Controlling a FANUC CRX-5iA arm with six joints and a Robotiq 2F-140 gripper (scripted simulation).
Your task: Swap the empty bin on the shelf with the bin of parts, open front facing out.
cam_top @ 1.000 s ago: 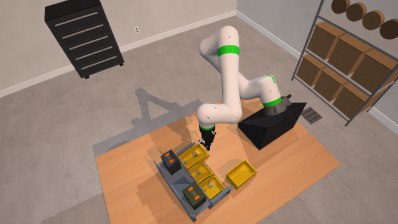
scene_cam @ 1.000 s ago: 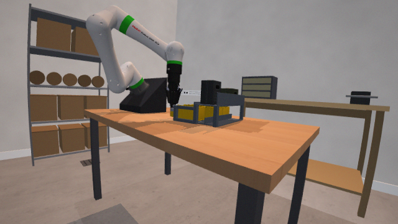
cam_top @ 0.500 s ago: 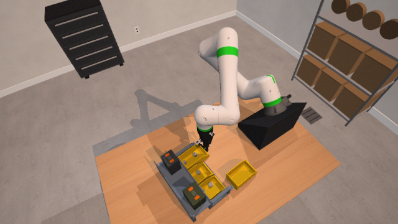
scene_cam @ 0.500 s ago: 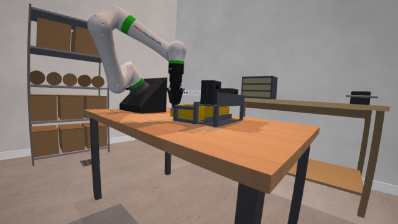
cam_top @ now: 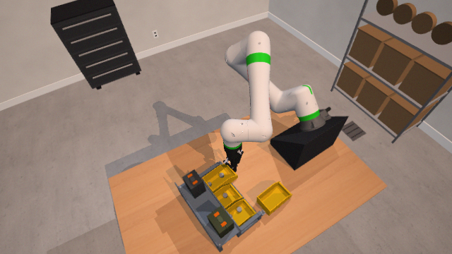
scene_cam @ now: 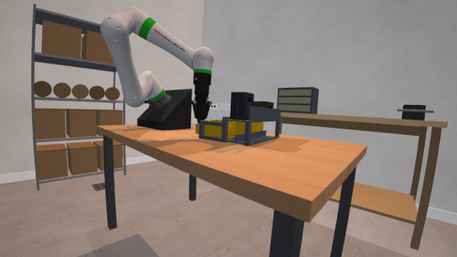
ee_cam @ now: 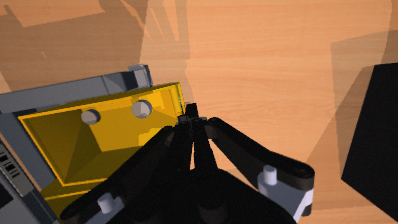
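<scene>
Now: the grey round part 8 cm ahead of my hand, 3 cm below it and 2 cm to the right of it. The rest, counted from my hand: grey shelf (18 cm ahead, 12 cm to the left, 2 cm above).
</scene>
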